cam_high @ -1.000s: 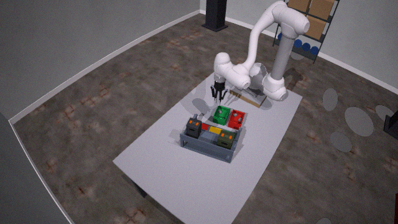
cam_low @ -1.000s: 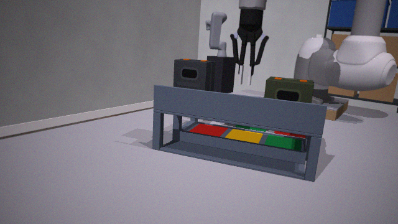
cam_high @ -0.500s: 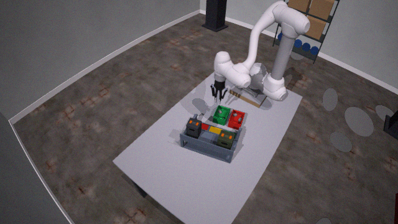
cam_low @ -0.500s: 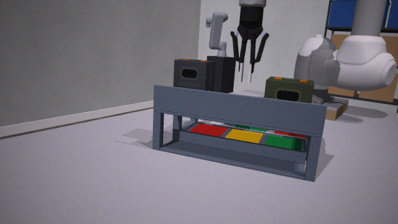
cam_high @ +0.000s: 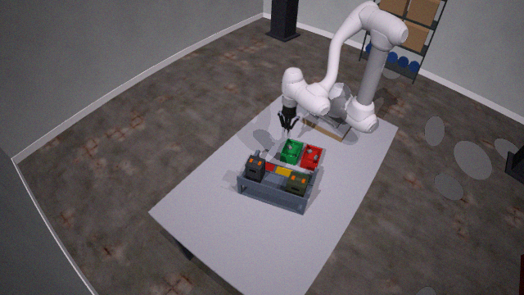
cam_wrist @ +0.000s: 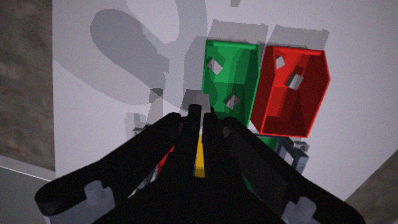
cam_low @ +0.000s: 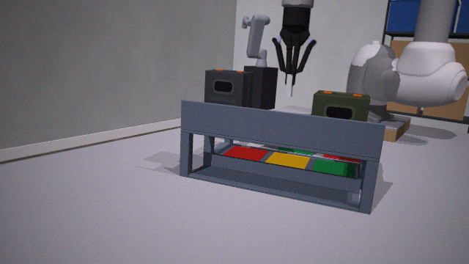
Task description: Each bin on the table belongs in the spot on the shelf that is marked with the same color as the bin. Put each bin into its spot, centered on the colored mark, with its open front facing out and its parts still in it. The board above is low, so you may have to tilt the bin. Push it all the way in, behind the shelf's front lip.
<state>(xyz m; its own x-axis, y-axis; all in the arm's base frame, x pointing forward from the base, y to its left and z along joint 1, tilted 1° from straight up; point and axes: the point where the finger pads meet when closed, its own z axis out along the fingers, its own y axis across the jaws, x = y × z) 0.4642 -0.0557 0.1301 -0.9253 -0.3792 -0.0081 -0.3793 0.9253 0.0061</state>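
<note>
Right now my hand is 70 mm past the red bin, 160 mm to the right of it and 140 mm above it. Round my hand: olive box (230 mm ahead, 270 mm to the left, 30 mm below); then green bin (20 mm behind, 40 mm to the left, 140 mm below); then dark grey box (310 mm ahead, 50 mm to the left, 10 mm below).
</note>
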